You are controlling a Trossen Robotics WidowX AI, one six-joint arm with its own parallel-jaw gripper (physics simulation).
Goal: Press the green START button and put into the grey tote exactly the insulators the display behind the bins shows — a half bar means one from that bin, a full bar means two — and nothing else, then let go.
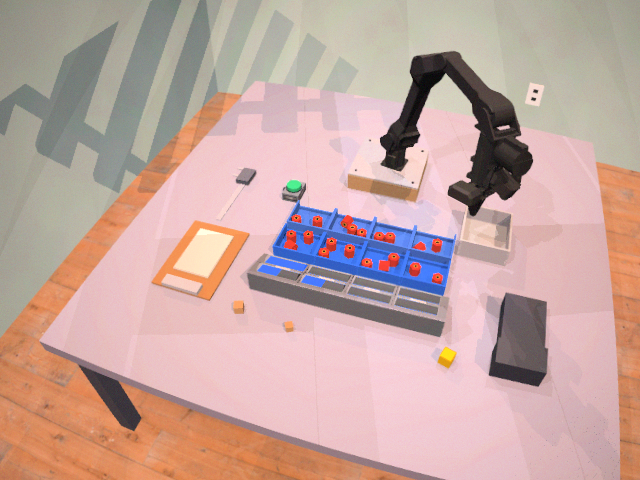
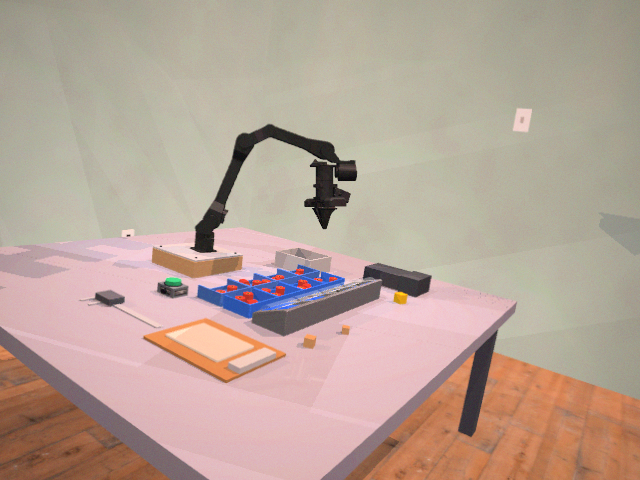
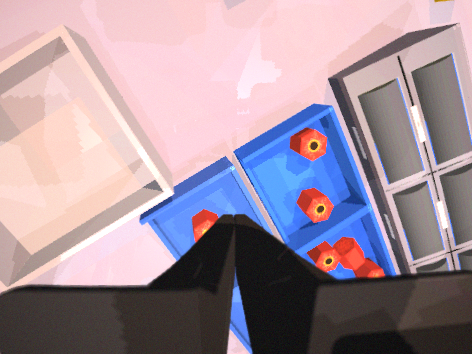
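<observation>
My gripper (image 1: 473,210) (image 2: 324,227) (image 3: 233,225) is shut and empty, pointing down above the bin-side edge of the grey tote (image 1: 483,251) (image 2: 296,259) (image 3: 116,108). The tote's visible floor is bare. The green START button (image 1: 293,185) (image 2: 172,281) stands left of the arm's base. Red insulators (image 1: 349,251) (image 2: 280,290) (image 3: 310,202), some lying over, are in the two rows of blue bins (image 1: 451,255) (image 2: 237,304) (image 3: 272,192). On the display (image 1: 346,304) (image 2: 330,305), the leftmost column shows a full bar above a half bar; the second column shows a half bar in its lower row.
The arm's base stands on a wooden block (image 1: 382,187) (image 2: 196,266). A dark box (image 1: 521,335) (image 2: 397,279), a yellow cube (image 1: 446,357) (image 2: 400,297), two small orange cubes, an orange clipboard (image 1: 232,248) (image 2: 160,337) and a small grey device (image 1: 246,175) (image 2: 109,297) are on the table.
</observation>
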